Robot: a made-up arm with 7 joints. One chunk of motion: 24 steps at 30 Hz.
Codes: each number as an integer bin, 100 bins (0 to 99) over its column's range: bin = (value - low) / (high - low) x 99, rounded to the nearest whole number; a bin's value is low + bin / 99 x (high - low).
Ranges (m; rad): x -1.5..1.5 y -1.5..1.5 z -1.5..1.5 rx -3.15..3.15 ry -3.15..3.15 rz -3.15..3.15
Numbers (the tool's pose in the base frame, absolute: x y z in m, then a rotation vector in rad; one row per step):
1: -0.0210 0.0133 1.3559 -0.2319 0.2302 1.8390
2: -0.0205 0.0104 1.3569 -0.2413 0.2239 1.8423
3: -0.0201 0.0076 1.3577 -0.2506 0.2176 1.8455
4: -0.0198 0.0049 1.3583 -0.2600 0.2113 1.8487
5: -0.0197 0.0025 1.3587 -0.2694 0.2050 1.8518
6: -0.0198 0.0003 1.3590 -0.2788 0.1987 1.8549
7: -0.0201 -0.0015 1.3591 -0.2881 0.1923 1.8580
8: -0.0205 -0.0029 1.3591 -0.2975 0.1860 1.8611
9: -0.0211 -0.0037 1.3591 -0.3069 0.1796 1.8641
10: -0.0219 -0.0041 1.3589 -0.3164 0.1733 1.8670
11: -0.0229 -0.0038 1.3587 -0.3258 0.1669 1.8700
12: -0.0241 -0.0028 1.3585 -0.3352 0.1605 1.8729
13: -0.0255 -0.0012 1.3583 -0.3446 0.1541 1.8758
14: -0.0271 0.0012 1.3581 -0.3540 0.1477 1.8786
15: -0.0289 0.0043 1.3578 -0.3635 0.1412 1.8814
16: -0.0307 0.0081 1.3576 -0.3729 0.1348 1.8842
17: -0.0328 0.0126 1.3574 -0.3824 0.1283 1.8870
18: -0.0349 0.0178 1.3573 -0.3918 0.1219 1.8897
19: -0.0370 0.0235 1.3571 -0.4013 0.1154 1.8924
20: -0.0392 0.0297 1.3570 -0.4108 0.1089 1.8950
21: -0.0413 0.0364 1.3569 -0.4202 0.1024 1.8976
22: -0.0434 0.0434 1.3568 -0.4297 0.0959 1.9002
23: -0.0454 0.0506 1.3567 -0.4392 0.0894 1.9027
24: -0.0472 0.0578 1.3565 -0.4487 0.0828 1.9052
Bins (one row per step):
1: 49 50 94 46 53 78
2: 49 50 94 46 53 78
3: 49 50 94 46 53 79
4: 49 50 94 45 53 79
5: 49 50 94 45 53 79
6: 49 50 94 45 53 79
7: 49 49 94 45 53 79
8: 49 49 94 45 52 79
9: 49 49 94 45 52 79
10: 49 49 94 45 52 79
11: 49 49 94 44 52 79
12: 49 49 94 44 52 79
13: 49 49 94 44 52 79
14: 49 50 94 44 52 79
15: 49 50 94 44 52 79
16: 48 50 94 44 52 79
17: 48 50 94 43 52 79
18: 48 50 94 43 51 79
19: 48 50 94 43 51 79
20: 48 50 94 43 51 79
21: 48 51 94 43 51 79
22: 48 51 94 43 51 79
23: 48 51 94 43 51 79
24: 48 51 94 42 51 79

